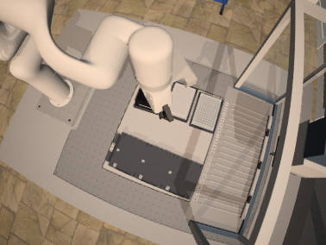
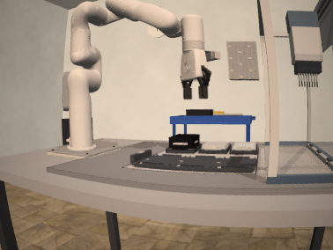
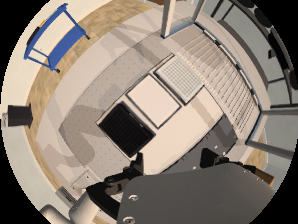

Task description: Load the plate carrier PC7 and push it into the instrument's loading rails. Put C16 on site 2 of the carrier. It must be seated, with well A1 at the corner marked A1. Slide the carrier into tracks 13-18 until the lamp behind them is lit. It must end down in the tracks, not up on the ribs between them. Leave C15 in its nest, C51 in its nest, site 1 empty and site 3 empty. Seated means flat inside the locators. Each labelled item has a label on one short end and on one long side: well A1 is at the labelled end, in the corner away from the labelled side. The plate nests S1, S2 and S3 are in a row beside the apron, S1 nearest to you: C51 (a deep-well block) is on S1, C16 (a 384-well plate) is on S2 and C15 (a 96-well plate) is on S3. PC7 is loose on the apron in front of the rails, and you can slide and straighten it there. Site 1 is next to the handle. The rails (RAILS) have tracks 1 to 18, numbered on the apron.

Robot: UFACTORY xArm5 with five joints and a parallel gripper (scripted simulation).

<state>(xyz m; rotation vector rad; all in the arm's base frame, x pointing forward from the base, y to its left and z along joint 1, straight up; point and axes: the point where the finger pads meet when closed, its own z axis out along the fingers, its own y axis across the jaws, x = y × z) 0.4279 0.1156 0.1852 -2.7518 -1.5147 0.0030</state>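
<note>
My hand is 30 mm short of the plate nest S2, 100 mm to the right of it and 180 mm above it. From my hand the other things lie so: instrument frame post (300 mm ahead, 270 mm to the right, 60 mm above); then carrier PC7 (70 mm ahead, 160 mm to the right, 170 mm below); then black deep-well block C51 (80 mm behind, 70 mm to the left, 160 mm below).
</note>
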